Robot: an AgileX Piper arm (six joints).
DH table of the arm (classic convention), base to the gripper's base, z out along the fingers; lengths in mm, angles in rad. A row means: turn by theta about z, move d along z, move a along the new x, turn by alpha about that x. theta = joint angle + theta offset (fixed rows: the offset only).
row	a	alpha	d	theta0
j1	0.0	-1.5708	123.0	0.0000
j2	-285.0	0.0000	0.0	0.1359
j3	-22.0	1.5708	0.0	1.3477
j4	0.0	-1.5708	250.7	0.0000
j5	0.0	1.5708	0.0	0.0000
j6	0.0	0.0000	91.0	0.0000
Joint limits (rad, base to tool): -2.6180..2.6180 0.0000..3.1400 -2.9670..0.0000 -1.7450..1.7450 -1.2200..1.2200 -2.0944..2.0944
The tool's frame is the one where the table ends.
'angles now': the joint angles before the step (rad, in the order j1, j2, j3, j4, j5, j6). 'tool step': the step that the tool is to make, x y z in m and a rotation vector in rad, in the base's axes. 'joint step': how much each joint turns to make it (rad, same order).
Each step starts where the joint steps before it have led.
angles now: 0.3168, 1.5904, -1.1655, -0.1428, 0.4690, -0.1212
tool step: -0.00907, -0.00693, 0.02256, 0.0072, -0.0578, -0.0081
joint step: -0.0092, -0.0636, -0.0037, -0.0120, 0.0103, 0.0015
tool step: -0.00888, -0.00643, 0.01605, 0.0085, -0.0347, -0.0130
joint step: -0.0092, -0.0509, 0.0000, -0.0046, 0.0157, 0.0037
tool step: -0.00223, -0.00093, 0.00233, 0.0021, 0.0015, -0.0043
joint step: -0.0003, -0.0092, 0.0000, 0.0001, 0.0105, 0.0036
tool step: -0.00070, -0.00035, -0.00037, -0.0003, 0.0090, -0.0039
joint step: 0.0000, -0.0009, 0.0000, 0.0000, 0.0100, 0.0036
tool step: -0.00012, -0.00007, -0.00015, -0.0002, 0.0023, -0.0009
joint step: 0.0000, 0.0000, 0.0000, -0.0001, 0.0024, 0.0008
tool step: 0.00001, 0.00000, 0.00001, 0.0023, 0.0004, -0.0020
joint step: 0.0000, 0.0000, 0.0000, 0.0001, 0.0000, 0.0030
